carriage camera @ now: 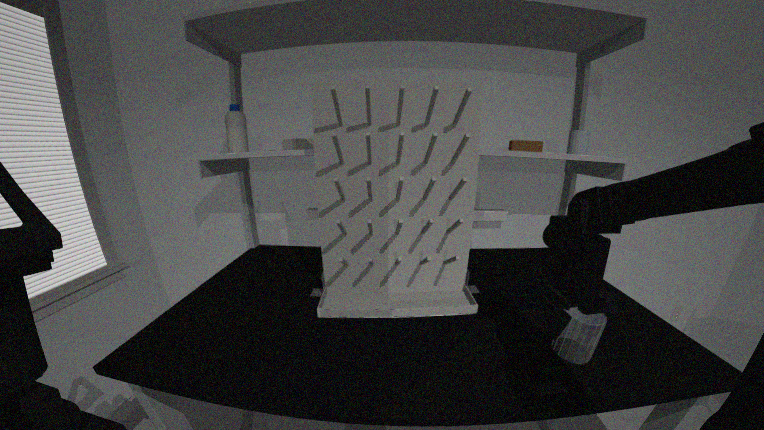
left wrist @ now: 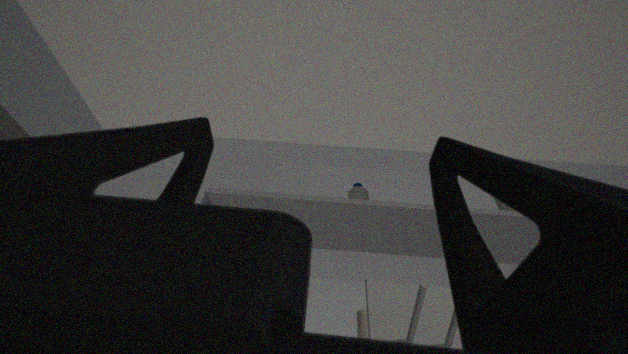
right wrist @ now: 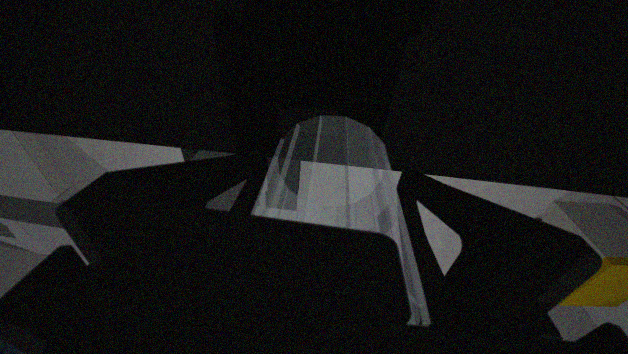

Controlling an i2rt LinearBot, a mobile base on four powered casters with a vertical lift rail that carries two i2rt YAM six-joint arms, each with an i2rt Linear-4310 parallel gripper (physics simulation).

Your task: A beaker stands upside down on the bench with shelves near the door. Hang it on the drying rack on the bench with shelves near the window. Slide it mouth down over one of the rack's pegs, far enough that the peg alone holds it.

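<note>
The clear beaker (carriage camera: pixel 582 341) (right wrist: pixel 345 192) is in my right gripper (carriage camera: pixel 586 309) (right wrist: pixel 333 169), which is shut on it. In the carriage view it hangs tilted at the right, over the black bench (carriage camera: pixel 395 373); a small flare of its rim shows near the fingers and its rounded end points down and left. The pale drying rack (carriage camera: pixel 417 106) stands in the middle of the bench, left of the beaker and apart from it, with rows of upward-slanting pegs. My left gripper (left wrist: pixel 321 141) is open and empty; part of it shows at the carriage view's left edge.
A wide shelf (carriage camera: pixel 417 24) spans above the rack. A lower shelf at the left (carriage camera: pixel 272 153) bears a blue-capped bottle (carriage camera: pixel 236 130) (left wrist: pixel 358 193). An orange-brown box (carriage camera: pixel 526 145) sits on the lower shelf right of the rack. A window with blinds (carriage camera: pixel 42 133) is at the left.
</note>
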